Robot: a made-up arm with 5 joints.
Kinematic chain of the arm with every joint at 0, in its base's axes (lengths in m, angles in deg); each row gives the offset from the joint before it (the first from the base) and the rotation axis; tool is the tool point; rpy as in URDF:
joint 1: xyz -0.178 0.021 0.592 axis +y
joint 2: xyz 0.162 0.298 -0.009 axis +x
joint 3: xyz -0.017 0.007 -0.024 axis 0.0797 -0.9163 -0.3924
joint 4: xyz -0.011 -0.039 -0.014 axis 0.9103 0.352 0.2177
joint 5: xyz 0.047 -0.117 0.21 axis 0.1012 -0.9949 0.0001
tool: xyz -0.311 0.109 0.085 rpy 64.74 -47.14 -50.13
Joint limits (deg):
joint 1: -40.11..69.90
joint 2: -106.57..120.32
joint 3: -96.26..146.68
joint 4: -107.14..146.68
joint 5: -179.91..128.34
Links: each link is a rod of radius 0.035 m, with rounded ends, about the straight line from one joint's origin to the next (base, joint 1, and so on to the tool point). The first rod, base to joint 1, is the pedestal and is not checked.
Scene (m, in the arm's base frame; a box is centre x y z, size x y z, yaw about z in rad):
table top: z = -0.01
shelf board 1: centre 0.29 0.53 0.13 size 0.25 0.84 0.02 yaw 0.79
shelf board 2: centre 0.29 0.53 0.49 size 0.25 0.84 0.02 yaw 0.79
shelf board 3: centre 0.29 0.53 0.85 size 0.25 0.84 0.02 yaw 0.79
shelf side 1: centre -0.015 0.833 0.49 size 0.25 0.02 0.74 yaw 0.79
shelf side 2: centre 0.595 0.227 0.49 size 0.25 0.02 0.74 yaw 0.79
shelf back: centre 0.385 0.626 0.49 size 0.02 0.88 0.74 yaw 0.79
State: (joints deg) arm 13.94 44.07 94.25 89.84 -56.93
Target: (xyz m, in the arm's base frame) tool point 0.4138 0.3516 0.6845
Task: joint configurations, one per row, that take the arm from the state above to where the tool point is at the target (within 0.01 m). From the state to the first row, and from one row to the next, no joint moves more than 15 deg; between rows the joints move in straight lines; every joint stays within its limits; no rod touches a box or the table.
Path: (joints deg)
1: 16.28 30.65 93.12 96.94 -62.62
2: 18.62 17.23 91.98 104.05 -68.30
3: 20.96 3.81 90.85 111.16 -73.99
4: 23.30 -9.60 89.71 118.26 -79.67
5: 25.64 -23.02 88.58 125.36 -85.36
6: 27.97 -36.44 87.44 132.47 -91.05
7: 30.31 -49.86 86.31 139.57 -96.73
8: 32.65 -63.28 85.17 146.68 -102.42

